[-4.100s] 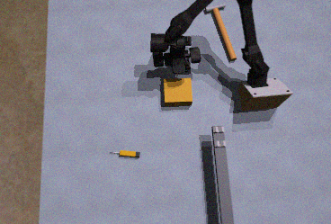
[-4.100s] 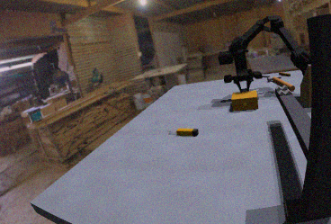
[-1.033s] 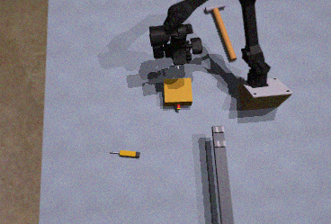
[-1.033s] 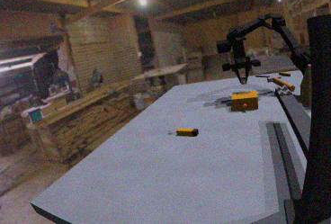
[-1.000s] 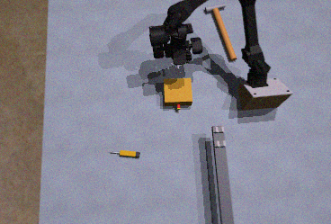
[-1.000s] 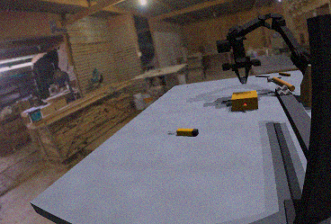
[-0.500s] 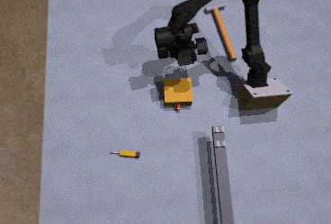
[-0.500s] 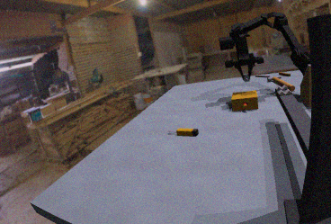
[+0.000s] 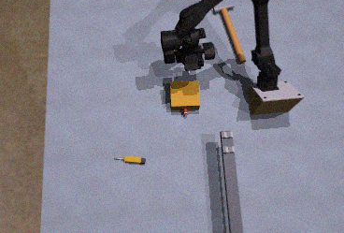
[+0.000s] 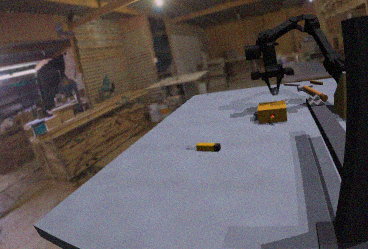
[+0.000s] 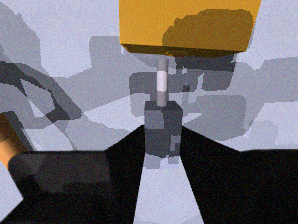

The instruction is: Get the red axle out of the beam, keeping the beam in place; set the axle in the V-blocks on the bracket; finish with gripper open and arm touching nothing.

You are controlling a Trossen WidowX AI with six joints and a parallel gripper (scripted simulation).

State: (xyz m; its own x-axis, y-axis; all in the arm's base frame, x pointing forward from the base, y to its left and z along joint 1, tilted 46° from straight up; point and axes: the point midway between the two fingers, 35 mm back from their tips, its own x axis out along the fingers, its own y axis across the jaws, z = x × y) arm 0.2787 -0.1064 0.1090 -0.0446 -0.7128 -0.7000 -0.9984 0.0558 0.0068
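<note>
The orange block is 3 cm ahead of my gripper tip, 12 cm to the left of it and 4 cm below it. The rest, counted from my gripper tip: yellow tool: 26 cm ahead, 33 cm to the left, 6 cm below; then grey block: 2 cm to the left, 1 cm above.
</note>
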